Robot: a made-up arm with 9 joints. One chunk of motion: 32 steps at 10 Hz.
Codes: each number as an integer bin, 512 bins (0 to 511) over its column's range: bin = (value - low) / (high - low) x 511, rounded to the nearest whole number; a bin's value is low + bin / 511 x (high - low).
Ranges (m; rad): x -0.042..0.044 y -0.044..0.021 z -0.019..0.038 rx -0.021..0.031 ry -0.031..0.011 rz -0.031..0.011
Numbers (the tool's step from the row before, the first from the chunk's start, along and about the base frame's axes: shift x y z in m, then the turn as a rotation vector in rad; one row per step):
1: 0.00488 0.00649 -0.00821 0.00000 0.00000 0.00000
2: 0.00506 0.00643 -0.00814 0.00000 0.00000 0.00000
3: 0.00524 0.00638 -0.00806 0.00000 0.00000 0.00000
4: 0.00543 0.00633 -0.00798 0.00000 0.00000 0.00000
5: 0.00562 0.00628 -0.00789 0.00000 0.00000 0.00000
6: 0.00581 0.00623 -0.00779 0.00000 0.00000 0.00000
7: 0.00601 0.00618 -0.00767 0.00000 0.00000 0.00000
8: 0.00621 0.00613 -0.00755 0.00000 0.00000 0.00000
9: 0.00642 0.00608 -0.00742 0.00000 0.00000 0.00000
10: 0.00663 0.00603 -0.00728 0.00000 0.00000 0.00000
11: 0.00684 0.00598 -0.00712 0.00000 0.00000 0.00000
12: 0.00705 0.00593 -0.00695 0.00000 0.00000 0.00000
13: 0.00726 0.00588 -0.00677 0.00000 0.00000 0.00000
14: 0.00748 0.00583 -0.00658 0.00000 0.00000 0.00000
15: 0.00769 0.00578 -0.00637 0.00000 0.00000 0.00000
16: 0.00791 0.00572 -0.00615 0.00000 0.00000 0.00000
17: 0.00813 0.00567 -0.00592 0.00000 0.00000 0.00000
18: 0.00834 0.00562 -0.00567 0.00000 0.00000 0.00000
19: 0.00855 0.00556 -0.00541 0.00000 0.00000 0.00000
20: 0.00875 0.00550 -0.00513 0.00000 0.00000 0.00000
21: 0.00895 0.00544 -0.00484 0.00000 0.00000 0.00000
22: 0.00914 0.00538 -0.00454 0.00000 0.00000 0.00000
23: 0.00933 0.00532 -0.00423 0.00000 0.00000 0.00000
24: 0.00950 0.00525 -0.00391 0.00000 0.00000 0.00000
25: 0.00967 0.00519 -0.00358 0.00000 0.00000 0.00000
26: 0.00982 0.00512 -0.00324 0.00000 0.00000 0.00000
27: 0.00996 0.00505 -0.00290 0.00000 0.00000 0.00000
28: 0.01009 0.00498 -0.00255 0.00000 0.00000 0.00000
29: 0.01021 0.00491 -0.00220 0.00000 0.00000 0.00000
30: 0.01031 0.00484 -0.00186 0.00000 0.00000 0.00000
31: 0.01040 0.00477 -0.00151 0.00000 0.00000 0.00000
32: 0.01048 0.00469 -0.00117 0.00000 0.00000 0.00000
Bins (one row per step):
1: 279 397 97 206 377 377
2: 280 396 97 206 377 377
3: 281 396 98 206 377 377
4: 282 396 99 206 377 377
5: 283 395 100 206 377 377
6: 284 395 100 206 377 377
7: 285 394 102 206 377 377
8: 286 394 103 206 377 377
9: 288 394 104 206 377 377
10: 289 393 105 206 377 377
11: 290 393 107 206 377 377
12: 291 393 108 206 377 377
13: 293 392 110 206 377 377
14: 294 392 111 206 377 377
15: 295 391 113 206 377 377
16: 297 391 115 206 377 377
17: 298 390 117 206 377 377
18: 299 390 120 206 377 377
19: 300 390 122 206 377 377
20: 302 389 124 206 377 377
21: 303 389 127 206 377 377
22: 304 388 130 206 377 377
23: 305 388 132 206 377 377
24: 306 387 135 206 377 377
25: 307 387 138 206 377 377
26: 308 386 141 206 377 377
27: 309 386 144 206 377 377
28: 310 385 147 206 377 377
29: 310 385 151 206 377 377
30: 311 384 154 206 377 377
31: 311 383 157 206 377 377
32: 312 383 160 206 377 377

